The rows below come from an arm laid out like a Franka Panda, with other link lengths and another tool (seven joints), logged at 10 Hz.
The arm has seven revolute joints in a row. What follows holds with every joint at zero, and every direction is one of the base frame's. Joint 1 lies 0.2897 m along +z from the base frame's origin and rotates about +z. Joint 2 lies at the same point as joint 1 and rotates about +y. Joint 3 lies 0.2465 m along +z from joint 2 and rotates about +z. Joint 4 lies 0.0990 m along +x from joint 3 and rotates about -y. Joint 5 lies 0.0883 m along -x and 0.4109 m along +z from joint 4 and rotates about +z. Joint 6 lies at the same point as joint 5 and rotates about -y. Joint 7 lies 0.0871 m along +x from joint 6 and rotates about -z. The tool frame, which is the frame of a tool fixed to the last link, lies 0.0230 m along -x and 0.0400 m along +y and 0.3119 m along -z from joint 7; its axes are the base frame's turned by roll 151.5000, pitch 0.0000 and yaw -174.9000 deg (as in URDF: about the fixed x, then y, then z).
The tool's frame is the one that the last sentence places.
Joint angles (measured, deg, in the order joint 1, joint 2, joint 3, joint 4, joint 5, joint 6, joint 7), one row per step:
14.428, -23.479, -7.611, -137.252, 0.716, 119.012, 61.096
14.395, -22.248, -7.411, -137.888, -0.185, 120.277, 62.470
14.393, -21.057, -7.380, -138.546, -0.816, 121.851, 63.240
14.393, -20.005, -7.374, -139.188, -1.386, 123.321, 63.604
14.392, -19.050, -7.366, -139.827, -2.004, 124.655, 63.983
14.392, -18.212, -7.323, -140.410, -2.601, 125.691, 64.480
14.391, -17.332, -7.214, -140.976, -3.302, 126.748, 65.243
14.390, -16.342, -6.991, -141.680, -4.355, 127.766, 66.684
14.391, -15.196, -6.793, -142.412, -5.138, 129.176, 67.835
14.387, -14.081, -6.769, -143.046, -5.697, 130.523, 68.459
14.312, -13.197, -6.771, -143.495, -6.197, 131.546, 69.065
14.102, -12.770, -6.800, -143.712, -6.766, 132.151, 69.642
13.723, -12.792, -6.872, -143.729, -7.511, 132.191, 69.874
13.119, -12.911, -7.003, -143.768, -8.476, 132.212, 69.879
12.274, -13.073, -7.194, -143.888, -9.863, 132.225, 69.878
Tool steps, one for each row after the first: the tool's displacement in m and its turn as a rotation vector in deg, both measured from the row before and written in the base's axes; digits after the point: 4 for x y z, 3 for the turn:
0.0005, -0.0028, -0.0154, -1.007, 0.514, -0.875
0.0013, -0.0024, -0.0143, -0.684, 0.195, -0.488
0.0006, -0.0022, -0.0130, -0.613, 0.136, -0.098
-0.0002, -0.0023, -0.0123, -0.634, 0.165, -0.057
-0.0012, -0.0020, -0.0113, -0.614, 0.291, -0.126
-0.0013, -0.0019, -0.0114, -0.696, 0.273, -0.250
-0.0029, -0.0025, -0.0138, -1.014, 0.486, -0.584
-0.0022, -0.0014, -0.0144, -0.751, 0.305, -0.422
-0.0022, -0.0019, -0.0132, -0.519, 0.292, -0.180
-0.0015, -0.0025, -0.0100, -0.435, 0.211, -0.297
0.0003, -0.0038, -0.0047, -0.412, -0.059, -0.402
0.0011, -0.0061, -0.0001, -0.522, -0.138, -0.189
0.0014, -0.0091, 0.0005, -0.666, -0.192, -0.101
0.0011, -0.0130, 0.0002, -0.972, -0.172, -0.117

